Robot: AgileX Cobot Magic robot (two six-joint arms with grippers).
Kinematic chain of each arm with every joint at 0, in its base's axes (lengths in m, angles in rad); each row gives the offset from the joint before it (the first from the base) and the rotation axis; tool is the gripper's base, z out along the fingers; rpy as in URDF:
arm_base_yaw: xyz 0 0 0.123 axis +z
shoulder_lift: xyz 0 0 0 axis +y
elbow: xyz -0.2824 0 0.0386 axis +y
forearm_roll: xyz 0.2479 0 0.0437 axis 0.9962 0 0.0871
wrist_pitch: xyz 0 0 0 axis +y
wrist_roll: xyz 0.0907 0 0.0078 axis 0.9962 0 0.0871
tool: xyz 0 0 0 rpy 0 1.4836 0
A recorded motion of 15 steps. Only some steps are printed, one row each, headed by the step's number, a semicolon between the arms.
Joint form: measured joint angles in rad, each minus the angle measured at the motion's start. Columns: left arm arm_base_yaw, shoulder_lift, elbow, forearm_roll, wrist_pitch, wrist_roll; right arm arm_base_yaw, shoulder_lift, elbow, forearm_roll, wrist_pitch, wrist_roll.
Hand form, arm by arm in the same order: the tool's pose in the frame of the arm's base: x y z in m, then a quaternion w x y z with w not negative. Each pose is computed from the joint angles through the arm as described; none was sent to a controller.
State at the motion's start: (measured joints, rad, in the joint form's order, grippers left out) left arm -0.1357 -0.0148 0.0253 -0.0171 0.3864 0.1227; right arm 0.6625 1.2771 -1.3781 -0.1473 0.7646 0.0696
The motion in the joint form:
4: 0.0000 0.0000 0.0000 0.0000 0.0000 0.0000; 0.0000 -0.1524 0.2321 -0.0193 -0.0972 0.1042
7: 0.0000 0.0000 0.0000 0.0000 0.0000 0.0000; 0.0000 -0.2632 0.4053 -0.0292 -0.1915 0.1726
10: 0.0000 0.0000 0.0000 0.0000 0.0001 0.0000; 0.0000 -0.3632 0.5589 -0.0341 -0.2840 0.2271
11: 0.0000 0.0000 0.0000 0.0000 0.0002 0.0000; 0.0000 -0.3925 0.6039 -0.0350 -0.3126 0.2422
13: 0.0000 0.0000 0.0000 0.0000 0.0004 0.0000; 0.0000 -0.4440 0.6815 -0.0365 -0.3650 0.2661
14: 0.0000 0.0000 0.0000 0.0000 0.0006 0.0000; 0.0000 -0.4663 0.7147 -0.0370 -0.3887 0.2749
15: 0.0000 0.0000 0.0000 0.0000 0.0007 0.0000; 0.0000 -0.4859 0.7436 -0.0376 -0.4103 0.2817
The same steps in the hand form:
4: 0.0515 -0.0076 0.1706 0.58950 0.09960 0.80152 -0.01110; 0.1926 0.1383 0.3958 0.47250 -0.24213 0.83800 0.12601
7: 0.0515 -0.0076 0.1706 0.58950 0.09960 0.80152 -0.01110; 0.1722 0.1233 0.3715 0.48088 -0.21961 0.83608 0.14658
10: 0.0515 -0.0076 0.1706 0.58946 0.09961 0.80155 -0.01110; 0.1540 0.1105 0.3482 0.49093 -0.20170 0.83066 0.16824
11: 0.0515 -0.0076 0.1706 0.58942 0.09961 0.80158 -0.01110; 0.1488 0.1069 0.3410 0.49416 -0.19675 0.82851 0.17511
13: 0.0515 -0.0076 0.1706 0.58934 0.09962 0.80164 -0.01110; 0.1397 0.1008 0.3285 0.50112 -0.18905 0.82339 0.18752
14: 0.0515 -0.0076 0.1706 0.58926 0.09963 0.80170 -0.01110; 0.1359 0.0982 0.3231 0.50465 -0.18631 0.82060 0.19295
15: 0.0515 -0.0076 0.1706 0.58922 0.09963 0.80173 -0.01110; 0.1326 0.0960 0.3184 0.50819 -0.18431 0.81774 0.19769

